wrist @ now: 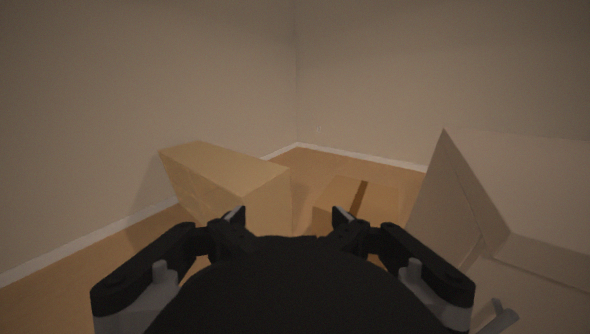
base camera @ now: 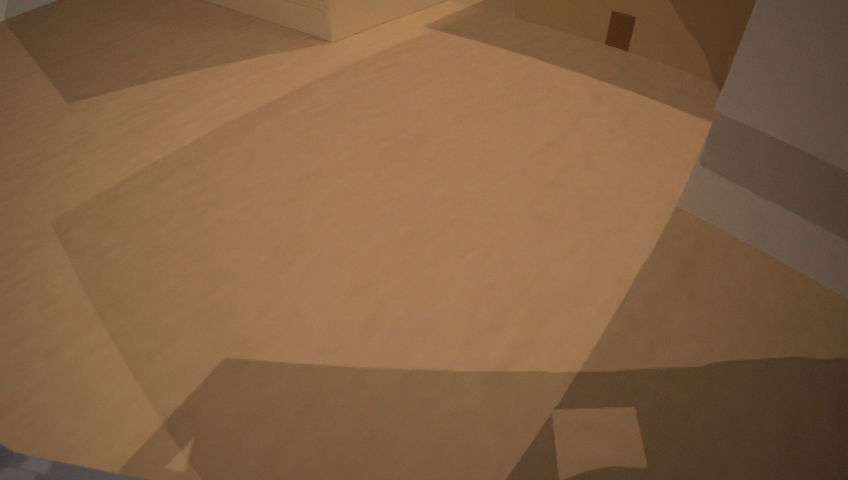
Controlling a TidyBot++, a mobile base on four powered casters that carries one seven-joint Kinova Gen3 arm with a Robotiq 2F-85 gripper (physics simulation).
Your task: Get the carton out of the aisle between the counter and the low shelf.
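Places are measured from the arm's base along level axes (x ahead, y left, z up), in centimetres.
Pixels of known places: gripper, fingertip midpoint: [wrist: 289, 215].
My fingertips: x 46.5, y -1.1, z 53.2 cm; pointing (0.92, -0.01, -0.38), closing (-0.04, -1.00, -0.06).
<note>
For each thing: its top centre in the pictures, then the offset to it from my fingertips. "spot": a spot on its surface instead. Level surfaces: height alone.
- carton, middle of its top: [wrist: 358, 196] dx +68.6, dy -46.5, dz -52.2 cm
- metal handle, surface spot: [wrist: 502, 320] spot: dx -6.1, dy -24.5, dz -13.5 cm
- wooden floor, its level: dz -92.8 cm
The carton [base camera: 559, 23] [wrist: 382, 200] is a brown box with a dark tape strip. It stands on the floor at the top right of the base view, its upper part cut off. In the wrist view it shows beyond the right finger, between the low shelf and the counter. The low shelf [base camera: 368, 14] [wrist: 220, 162] is a long light wooden block on the left. The counter [base camera: 785, 83] [wrist: 545, 190] is pale grey, on the right. My gripper [wrist: 289, 215] is open and empty, held above and short of the carton, not touching it. The carton's lower part is hidden in the wrist view.
A metal handle [wrist: 502, 320] sticks out at the lower right of the wrist view, by the counter. Two walls meet in a corner behind, with a white baseboard [wrist: 85, 237]. Shadows lie across the wooden floor [base camera: 386, 208] in front of the base.
</note>
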